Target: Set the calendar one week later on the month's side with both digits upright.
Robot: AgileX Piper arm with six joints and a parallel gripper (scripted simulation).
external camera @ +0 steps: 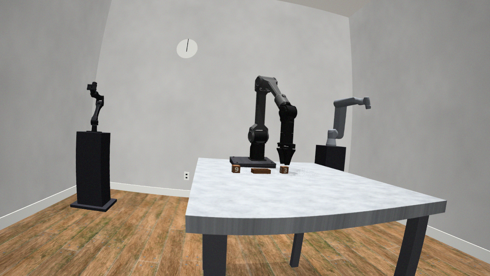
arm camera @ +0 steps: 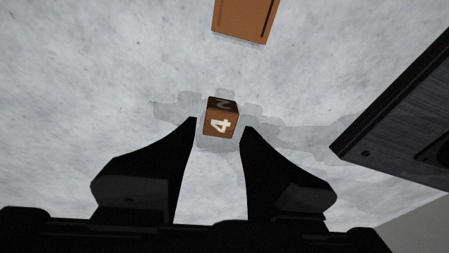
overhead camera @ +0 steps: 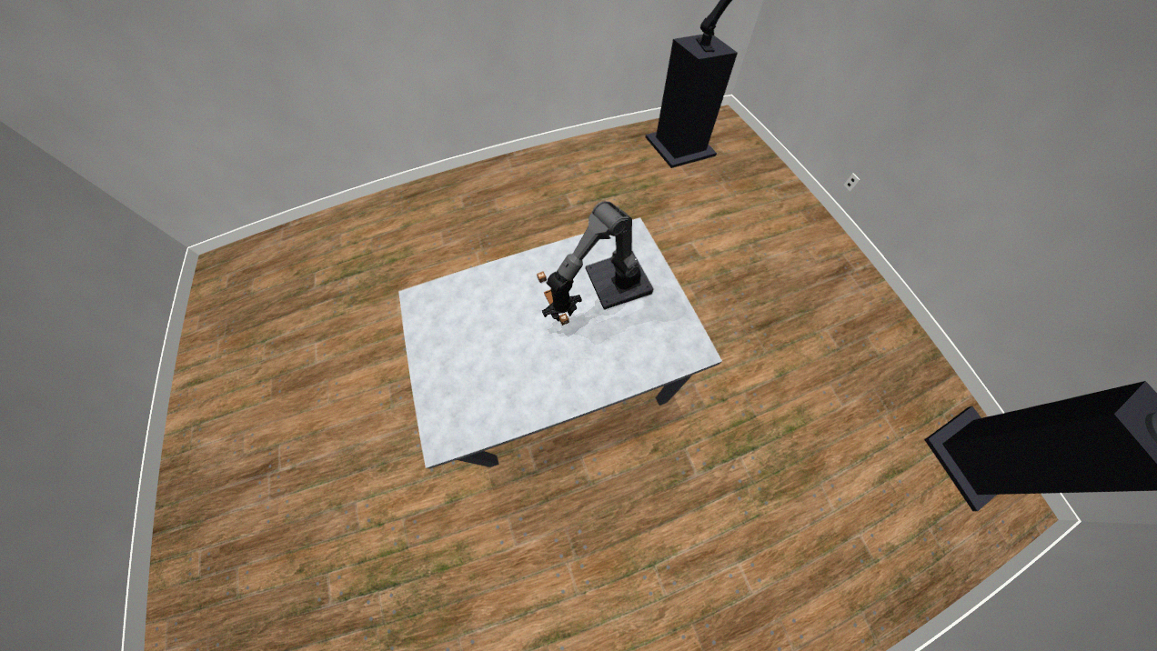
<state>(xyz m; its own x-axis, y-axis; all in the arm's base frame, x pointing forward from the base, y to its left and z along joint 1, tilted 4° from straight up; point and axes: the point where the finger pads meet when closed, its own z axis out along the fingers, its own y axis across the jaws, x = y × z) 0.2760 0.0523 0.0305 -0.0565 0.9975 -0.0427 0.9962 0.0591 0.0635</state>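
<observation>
Now: the brown cube 30 mm below my hand. Also, from my hand: tray: 110 mm to the right, 30 mm below.
</observation>
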